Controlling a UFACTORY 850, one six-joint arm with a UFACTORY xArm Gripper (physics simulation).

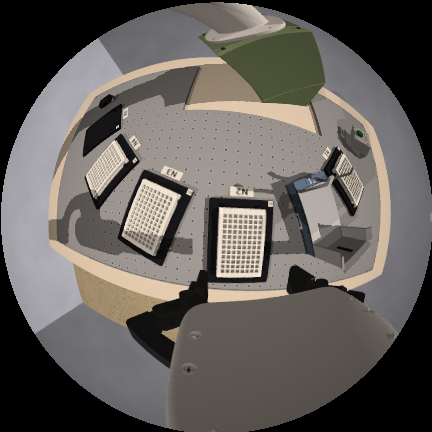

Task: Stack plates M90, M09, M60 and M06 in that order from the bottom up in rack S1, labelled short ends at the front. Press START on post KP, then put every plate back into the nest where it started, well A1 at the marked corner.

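Note:
My gripper (249,282) is open and empty, high above the table, its fingers framing the near end of nest N2 (212,240). A cream plate (241,242) sits in N2. Other cream plates sit in nest N3 (178,215), the plate (151,216) being left of centre, and in nest N4 (131,150), the plate (106,170) being farther left. Another plate (349,175) sits in the nest at the right. Plate labels are not readable. The blue-edged rack (297,202) stands right of N2; its interior is hidden. The post (354,140) with a green button (359,134) stands at the far right.
A black nest (102,131) with no plate lies at the far left, a small black block (106,101) beyond it. A grey open-topped box (327,252) is beside the rack. A green arm link (280,65) spans the far side. The table has a pale raised edge (382,200).

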